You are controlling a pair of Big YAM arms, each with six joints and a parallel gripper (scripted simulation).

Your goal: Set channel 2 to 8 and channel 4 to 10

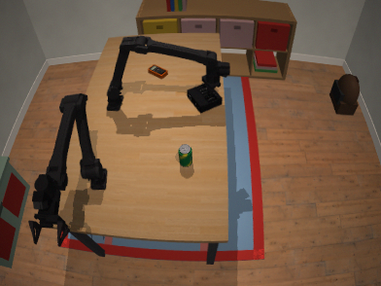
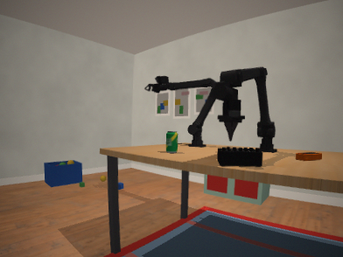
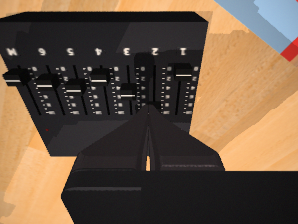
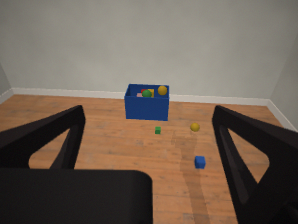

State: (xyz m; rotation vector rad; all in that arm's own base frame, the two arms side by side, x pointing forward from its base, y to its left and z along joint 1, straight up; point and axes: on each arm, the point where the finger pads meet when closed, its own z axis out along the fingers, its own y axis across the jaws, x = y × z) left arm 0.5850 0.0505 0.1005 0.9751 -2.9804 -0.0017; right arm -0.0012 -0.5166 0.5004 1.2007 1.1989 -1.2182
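My left hand is 10 mm past the channel 4 cap, 40 mm to the right of it and 40 mm above it. Also, from my left hand: channel 3 knob: 10 mm behind, 10 mm to the left, 40 mm below; then channel 2 knob: 10 mm behind, 10 mm to the right, 40 mm below.
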